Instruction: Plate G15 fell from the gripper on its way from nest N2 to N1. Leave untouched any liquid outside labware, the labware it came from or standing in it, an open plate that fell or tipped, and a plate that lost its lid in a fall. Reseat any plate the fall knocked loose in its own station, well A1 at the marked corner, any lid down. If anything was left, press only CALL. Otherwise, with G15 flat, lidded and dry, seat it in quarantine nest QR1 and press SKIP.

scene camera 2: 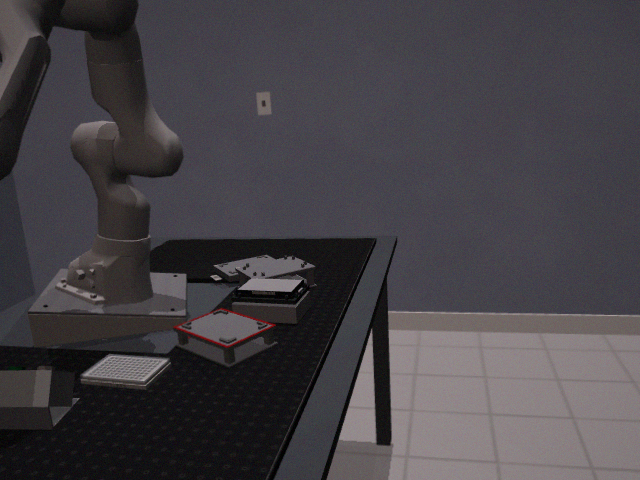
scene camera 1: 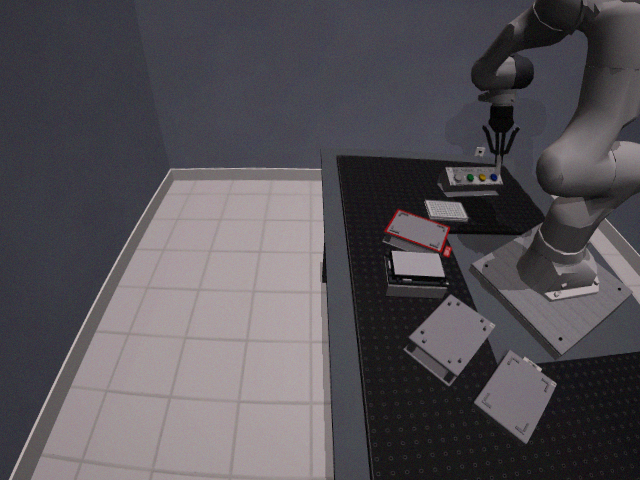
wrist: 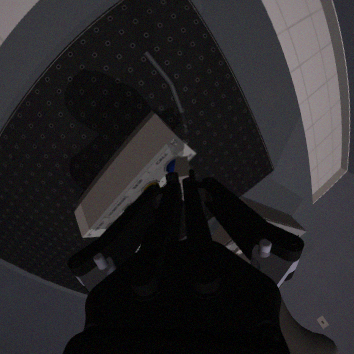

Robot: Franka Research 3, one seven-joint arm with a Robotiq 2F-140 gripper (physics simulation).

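Note:
My gripper (scene camera 1: pixel 498 168) (wrist: pixel 182 165) is shut and empty, pointing down at the CALL end of the button box (scene camera 1: pixel 473 170) (scene camera 2: pixel 23 390) (wrist: pixel 119 172). Its tips are beside the blue CALL button (scene camera 1: pixel 494 177) (wrist: pixel 170 166) and partly cover it in the wrist view; whether they touch is unclear. The yellow button (scene camera 1: pixel 482 177) is next to it, then the green button (scene camera 1: pixel 469 177). A white well plate (scene camera 1: pixel 446 210) (scene camera 2: pixel 126 367) lies flat on the mat; its label and lid are not clear. The red-edged quarantine nest (scene camera 1: pixel 417 231) (scene camera 2: pixel 223 326) bears no plate. No liquid can be made out.
A black-topped station (scene camera 1: pixel 416 290) (scene camera 2: pixel 266 310) bears a white slab (scene camera 1: pixel 417 264) (scene camera 2: pixel 272 285). A raised nest with pegs (scene camera 1: pixel 452 335) (scene camera 2: pixel 276 268) and a nest with corner brackets (scene camera 1: pixel 516 395) (scene camera 2: pixel 235 266) stand beyond it, both without a plate. The arm's base plate (scene camera 1: pixel 573 325) is beside them.

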